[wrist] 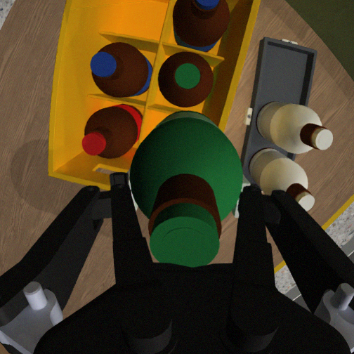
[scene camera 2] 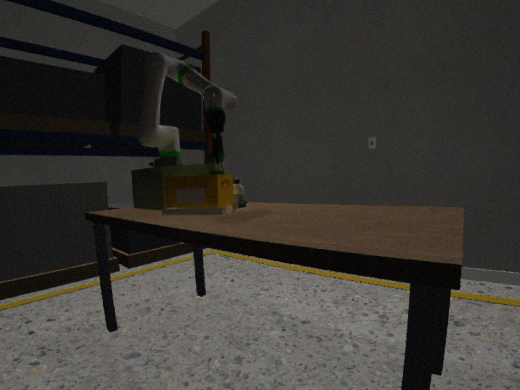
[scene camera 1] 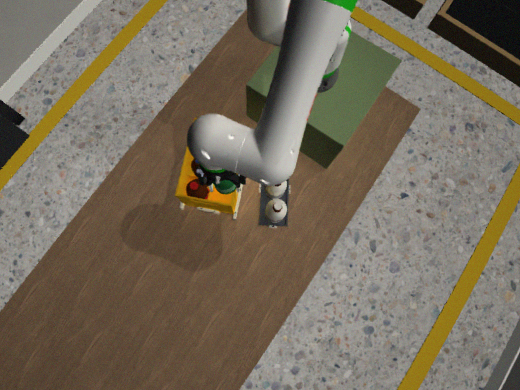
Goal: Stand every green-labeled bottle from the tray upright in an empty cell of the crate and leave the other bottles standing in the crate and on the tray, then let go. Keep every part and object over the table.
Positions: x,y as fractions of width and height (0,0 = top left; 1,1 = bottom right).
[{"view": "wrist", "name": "my gripper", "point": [0.52,0.48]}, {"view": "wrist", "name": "blue-capped bottle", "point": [0.33,0.20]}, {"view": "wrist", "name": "red-capped bottle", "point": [0.31,0.37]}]
